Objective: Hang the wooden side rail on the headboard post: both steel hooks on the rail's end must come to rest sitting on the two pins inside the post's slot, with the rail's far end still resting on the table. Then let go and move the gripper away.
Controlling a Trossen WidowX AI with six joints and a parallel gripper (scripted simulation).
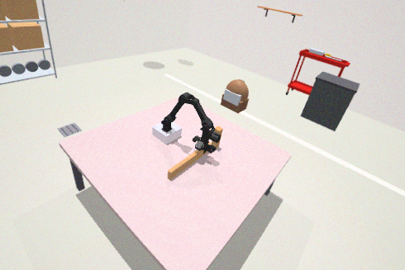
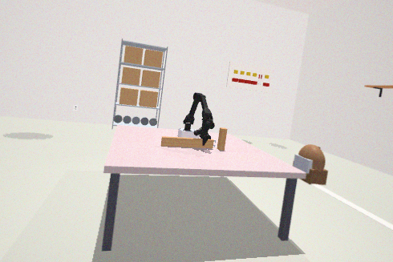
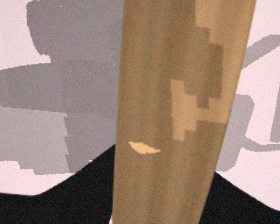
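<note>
Now: gripper tip 20 mm short of the wooden headboard post, 160 mm to the right of it and 60 mm below it.
</note>
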